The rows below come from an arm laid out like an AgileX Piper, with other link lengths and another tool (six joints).
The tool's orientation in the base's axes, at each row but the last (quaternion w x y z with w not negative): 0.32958 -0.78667 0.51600 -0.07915; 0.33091 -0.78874 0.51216 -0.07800; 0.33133 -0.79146 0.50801 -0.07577; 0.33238 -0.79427 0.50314 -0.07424; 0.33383 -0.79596 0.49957 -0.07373; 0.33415 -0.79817 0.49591 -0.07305; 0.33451 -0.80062 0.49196 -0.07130; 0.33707 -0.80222 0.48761 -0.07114; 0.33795 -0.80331 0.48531 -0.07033; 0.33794 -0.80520 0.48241 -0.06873
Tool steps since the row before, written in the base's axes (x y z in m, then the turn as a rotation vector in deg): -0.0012 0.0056 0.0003 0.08 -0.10 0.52; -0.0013 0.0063 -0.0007 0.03 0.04 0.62; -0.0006 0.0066 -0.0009 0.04 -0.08 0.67; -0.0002 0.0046 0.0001 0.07 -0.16 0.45; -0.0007 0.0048 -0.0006 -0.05 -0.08 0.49; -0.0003 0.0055 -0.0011 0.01 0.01 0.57; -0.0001 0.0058 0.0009 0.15 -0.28 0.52; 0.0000 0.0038 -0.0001 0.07 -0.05 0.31; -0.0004 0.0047 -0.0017 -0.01 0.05 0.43; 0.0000 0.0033 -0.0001 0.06 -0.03 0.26
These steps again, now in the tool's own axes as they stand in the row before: -0.0054 -0.0007 0.0017 0.01 -0.35 -0.41; -0.0059 -0.0002 0.0027 -0.15 -0.41 -0.45; -0.0057 -0.0008 0.0034 -0.06 -0.41 -0.53; -0.0040 -0.0012 0.0019 0.07 -0.28 -0.39; -0.0043 -0.0004 0.0023 -0.06 -0.24 -0.43; -0.0045 -0.0007 0.0032 -0.13 -0.36 -0.43; -0.0051 -0.0022 0.0020 0.20 -0.34 -0.46; -0.0031 -0.0011 0.0019 0.01 -0.23 -0.23; -0.0037 -0.0001 0.0033 -0.14 -0.27 -0.31; -0.0027 -0.0009 0.0017 0.00 -0.19 -0.19
